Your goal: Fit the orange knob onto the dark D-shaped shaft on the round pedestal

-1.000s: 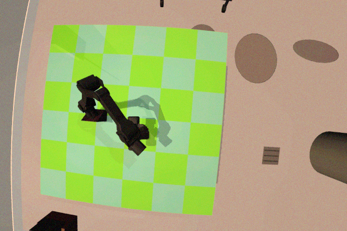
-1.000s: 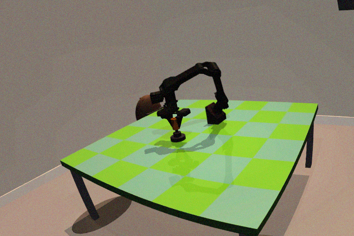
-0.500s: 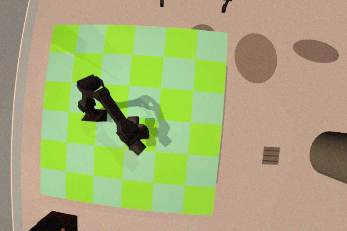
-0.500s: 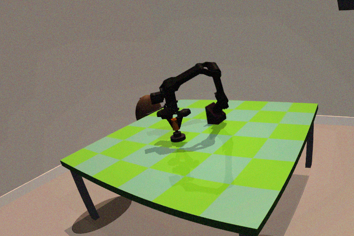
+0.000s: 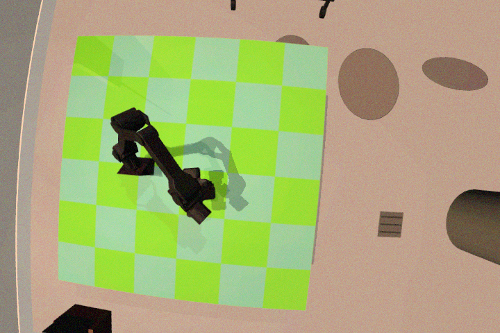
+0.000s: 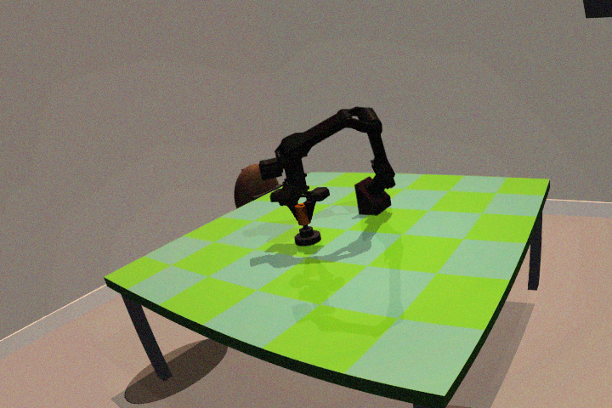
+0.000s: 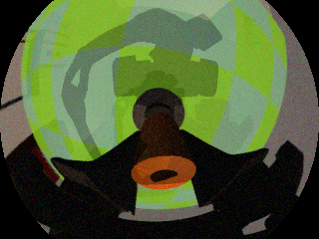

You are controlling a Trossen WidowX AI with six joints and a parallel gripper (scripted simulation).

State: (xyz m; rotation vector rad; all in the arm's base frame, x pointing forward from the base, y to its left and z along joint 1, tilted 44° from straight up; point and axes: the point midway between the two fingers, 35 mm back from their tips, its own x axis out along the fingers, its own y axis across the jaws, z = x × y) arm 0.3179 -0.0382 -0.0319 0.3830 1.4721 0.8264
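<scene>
Right now the orange knob is 20 mm above my gripper tip. Also, from my gripper tip: dark round pedestal: 40 mm below.
</scene>
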